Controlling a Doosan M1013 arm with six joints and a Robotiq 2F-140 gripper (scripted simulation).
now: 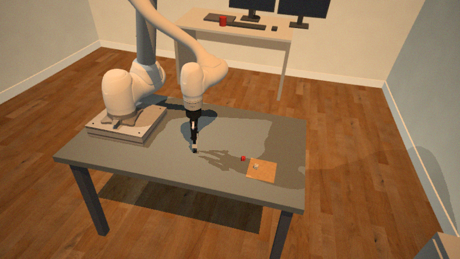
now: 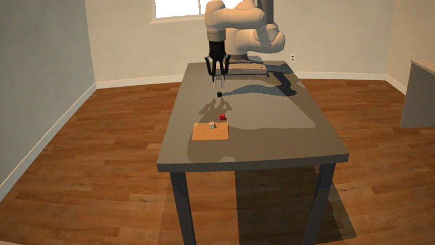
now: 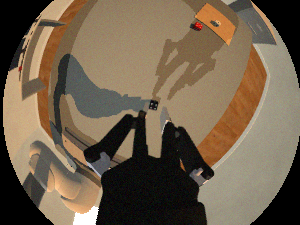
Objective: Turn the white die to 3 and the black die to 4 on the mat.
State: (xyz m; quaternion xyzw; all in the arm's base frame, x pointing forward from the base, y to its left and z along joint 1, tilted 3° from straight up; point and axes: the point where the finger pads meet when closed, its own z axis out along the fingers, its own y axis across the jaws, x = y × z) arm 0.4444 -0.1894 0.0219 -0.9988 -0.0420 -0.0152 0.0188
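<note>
My hand is 70 mm above the black die. From my hand the other things lie so: white die (330 mm ahead, 90 mm to the right, 70 mm below); then orange mat (360 mm ahead, 100 mm to the right, 80 mm below); then red die (260 mm ahead, 70 mm below, 30 mm to the right).
</note>
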